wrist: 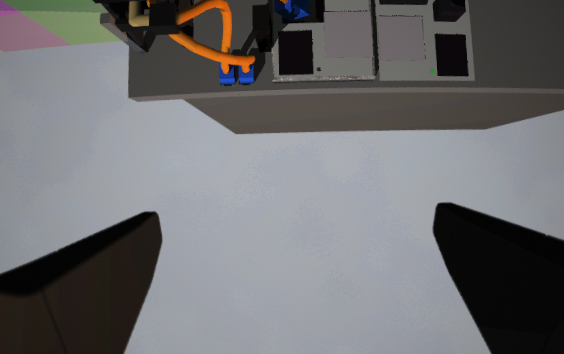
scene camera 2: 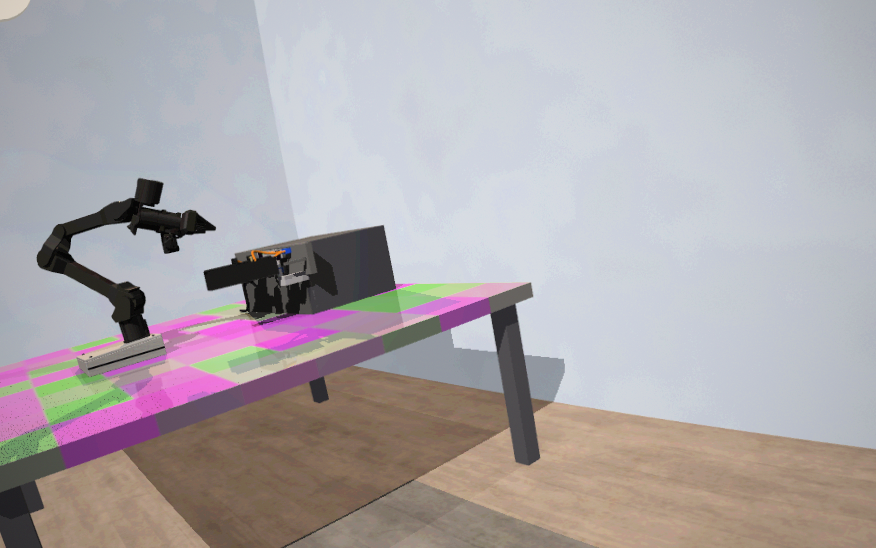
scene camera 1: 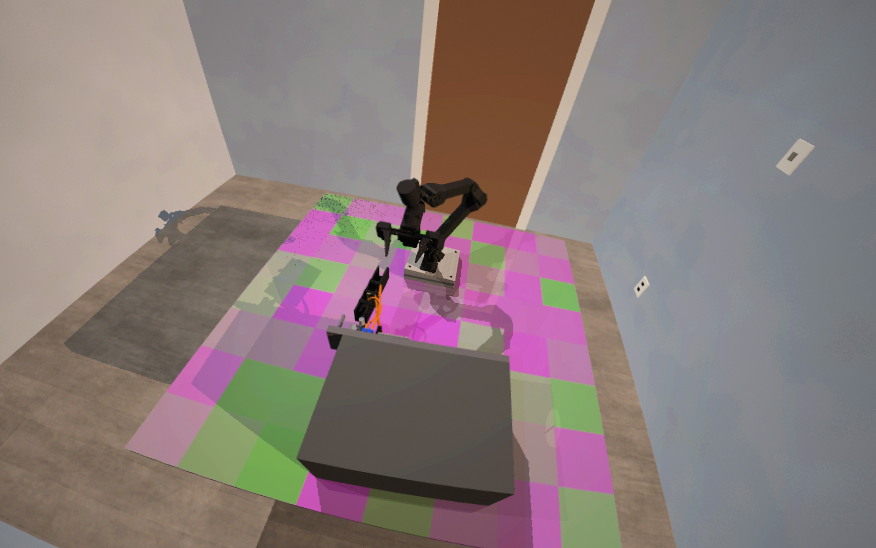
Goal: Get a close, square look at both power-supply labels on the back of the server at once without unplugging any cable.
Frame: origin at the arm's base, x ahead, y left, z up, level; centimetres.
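Seen in the pictures: gripper, between the fingertips: (wrist: 298,222) (scene camera 2: 210,230) (scene camera 1: 400,259); arm's base, origin of its link: (scene camera 2: 136,339) (scene camera 1: 428,266).
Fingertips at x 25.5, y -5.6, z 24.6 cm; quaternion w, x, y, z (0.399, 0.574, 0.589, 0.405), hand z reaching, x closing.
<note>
Offsets run from my fingertips to a thing's top centre. "*": to the spot under its first point. Level surfaces: height alone.
The dark grey server (scene camera 1: 413,413) (scene camera 2: 355,271) (wrist: 360,112) stands on the table. In the wrist view its back is cut off by the top edge, with its top face below the back panel. Two pale squares, the left label {* dx +18.9, dy +5.9, dz -13.1 cm} (wrist: 348,34) and the right label {* dx +19.5, dy +10.7, dz -13.1 cm} (wrist: 401,38), sit side by side on the power supplies near the top edge; no writing is readable. Orange cables {* dx +9.1, dy -4.5, dz -10.9 cm} (scene camera 1: 377,303) (scene camera 2: 261,252) (wrist: 227,30) run into blue plugs {* dx +20.6, dy -3.7, dz -10.2 cm} (wrist: 236,75). My gripper (scene camera 1: 403,256) (scene camera 2: 213,227) (wrist: 298,222) is open and empty, raised behind the server and apart from it.
A black cable arm (scene camera 1: 363,306) (scene camera 2: 235,274) sticks out from the server's back on the side of the orange cables, towards my arm. The chequered table {dz -29.4 cm} (scene camera 1: 277,387) (scene camera 2: 348,321) carries the server and my arm's pale base (scene camera 1: 431,274) (scene camera 2: 122,355). A wall stands beyond the server.
</note>
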